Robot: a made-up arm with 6 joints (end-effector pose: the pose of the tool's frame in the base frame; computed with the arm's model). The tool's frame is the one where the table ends.
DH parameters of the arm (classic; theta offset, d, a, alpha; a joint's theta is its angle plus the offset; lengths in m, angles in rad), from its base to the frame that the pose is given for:
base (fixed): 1.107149 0 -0.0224 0
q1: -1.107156 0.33 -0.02 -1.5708
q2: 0.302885 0 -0.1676 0
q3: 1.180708 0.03 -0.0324 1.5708
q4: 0 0.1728 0.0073 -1.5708
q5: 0 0.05 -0.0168 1.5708
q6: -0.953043 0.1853 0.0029 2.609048
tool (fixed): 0.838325 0.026 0 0
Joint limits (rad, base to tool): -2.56..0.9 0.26..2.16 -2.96..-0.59 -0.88..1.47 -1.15..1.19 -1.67..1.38
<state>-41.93 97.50 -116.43 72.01 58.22 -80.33</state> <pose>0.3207 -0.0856 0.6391 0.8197 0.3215 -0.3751 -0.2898</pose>
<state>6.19 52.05 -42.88 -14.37 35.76 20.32</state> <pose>0.2174 0.0501 0.4049 0.7612 0.2535 -0.0956 -0.5893</pose>
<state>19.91 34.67 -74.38 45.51 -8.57 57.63</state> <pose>0.0315 0.0317 0.7523 0.1427 0.9614 0.2025 -0.1196</pose>
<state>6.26 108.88 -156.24 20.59 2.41 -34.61</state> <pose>0.2155 0.0735 0.7708 0.5379 0.4968 -0.6564 -0.1816</pose>
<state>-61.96 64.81 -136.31 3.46 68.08 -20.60</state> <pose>0.1227 -0.0934 0.7230 0.4794 0.0406 -0.5654 -0.6700</pose>
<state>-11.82 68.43 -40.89 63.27 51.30 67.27</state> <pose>0.2507 0.0898 0.3966 0.1069 -0.4679 -0.4901 0.7276</pose>
